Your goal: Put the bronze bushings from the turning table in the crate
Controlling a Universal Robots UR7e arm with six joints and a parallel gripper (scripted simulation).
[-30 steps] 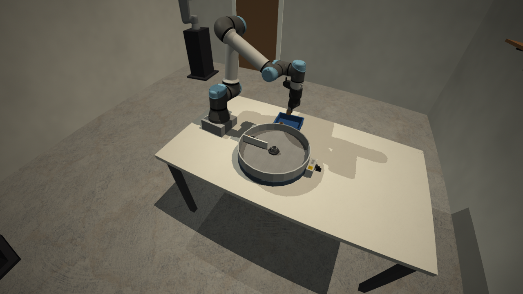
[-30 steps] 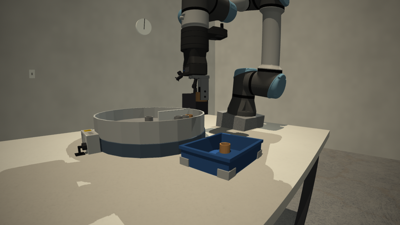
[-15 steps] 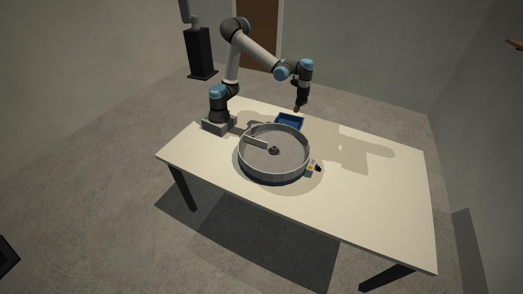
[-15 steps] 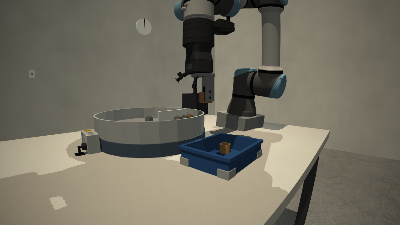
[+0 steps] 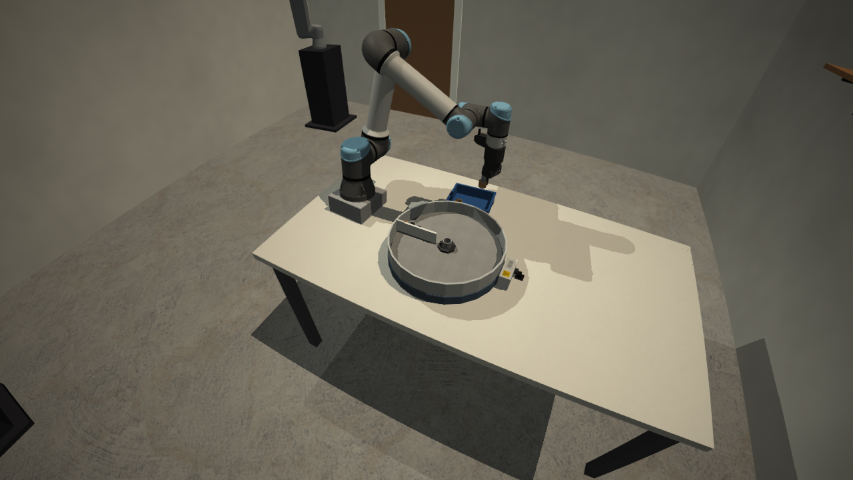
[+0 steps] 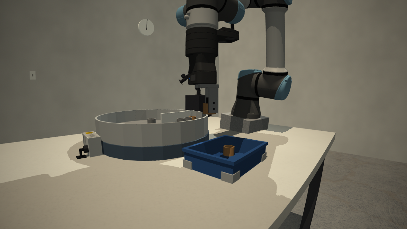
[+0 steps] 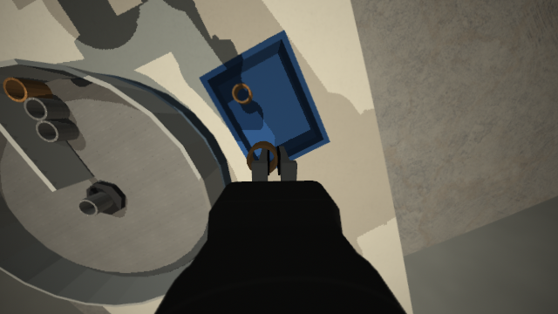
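Now: the blue crate 13 cm below my hand, 5 cm behind it and 2 cm to the left of it. The rest, counted from my hand: turning table: 32 cm to the right, 10 cm below, 3 cm behind.
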